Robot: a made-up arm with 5 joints.
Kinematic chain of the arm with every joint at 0, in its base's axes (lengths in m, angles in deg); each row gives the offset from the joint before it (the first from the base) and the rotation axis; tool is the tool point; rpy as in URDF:
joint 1: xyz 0 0 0.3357 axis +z
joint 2: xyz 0 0 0 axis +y
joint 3: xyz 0.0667 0 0.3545 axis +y
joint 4: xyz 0.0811 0 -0.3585 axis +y
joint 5: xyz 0.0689 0 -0.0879 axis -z
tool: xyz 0 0 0 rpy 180 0 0
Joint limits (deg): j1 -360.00..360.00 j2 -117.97..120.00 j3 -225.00..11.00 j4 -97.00..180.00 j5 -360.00..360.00
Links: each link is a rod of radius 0.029 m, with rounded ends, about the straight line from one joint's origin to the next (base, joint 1, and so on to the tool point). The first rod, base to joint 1, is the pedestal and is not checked.
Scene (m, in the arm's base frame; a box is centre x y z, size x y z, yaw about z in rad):
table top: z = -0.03
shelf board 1: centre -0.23 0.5 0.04 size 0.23 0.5 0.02 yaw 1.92
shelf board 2: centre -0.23 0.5 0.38 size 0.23 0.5 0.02 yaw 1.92
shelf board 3: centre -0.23 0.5 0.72 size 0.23 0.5 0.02 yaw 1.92
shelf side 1: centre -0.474 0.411 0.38 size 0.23 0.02 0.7 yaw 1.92
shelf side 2: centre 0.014 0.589 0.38 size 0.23 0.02 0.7 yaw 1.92
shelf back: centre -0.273 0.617 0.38 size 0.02 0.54 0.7 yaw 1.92
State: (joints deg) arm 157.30 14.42 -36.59 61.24 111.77
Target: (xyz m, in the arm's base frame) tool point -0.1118 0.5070 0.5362
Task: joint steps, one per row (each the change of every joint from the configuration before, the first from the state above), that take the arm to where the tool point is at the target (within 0.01 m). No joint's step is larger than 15 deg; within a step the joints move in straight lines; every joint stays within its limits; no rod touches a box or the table.
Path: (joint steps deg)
1: -9.75 -11.82 -0.72 -1.60 5.50
2: -9.75 -11.81 -0.73 -1.59 5.50
3: -9.76 -11.82 -0.72 -1.60 5.50
4: -9.75 -11.82 -0.72 -1.59 5.49
5: -5.28 11.42 -8.87 -0.58 -7.33
6: -5.29 11.41 -8.87 -0.57 -7.33
7: -5.28 11.42 -8.87 -0.57 -7.33

